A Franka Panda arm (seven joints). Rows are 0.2 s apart.
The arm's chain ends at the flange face. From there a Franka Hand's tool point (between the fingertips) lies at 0.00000 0.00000 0.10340 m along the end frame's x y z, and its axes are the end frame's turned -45 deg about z.
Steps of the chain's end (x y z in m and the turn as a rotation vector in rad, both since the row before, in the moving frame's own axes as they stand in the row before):
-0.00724, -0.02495, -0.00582, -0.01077, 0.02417, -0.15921
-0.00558, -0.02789, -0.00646, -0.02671, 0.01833, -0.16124
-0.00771, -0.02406, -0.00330, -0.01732, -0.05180, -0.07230
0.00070, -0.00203, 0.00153, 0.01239, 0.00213, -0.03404
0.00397, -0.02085, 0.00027, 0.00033, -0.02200, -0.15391
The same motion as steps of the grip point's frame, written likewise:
0.01370, -0.02030, -0.00586, -0.02471, 0.00948, -0.15921
0.01543, -0.02034, -0.00651, -0.03185, -0.00593, -0.16124
0.00642, -0.02480, -0.00345, 0.02438, -0.04888, -0.07230
0.00298, -0.00171, 0.00152, 0.00725, 0.01027, -0.03404
0.01585, -0.01344, 0.00025, 0.01579, -0.01532, -0.15391

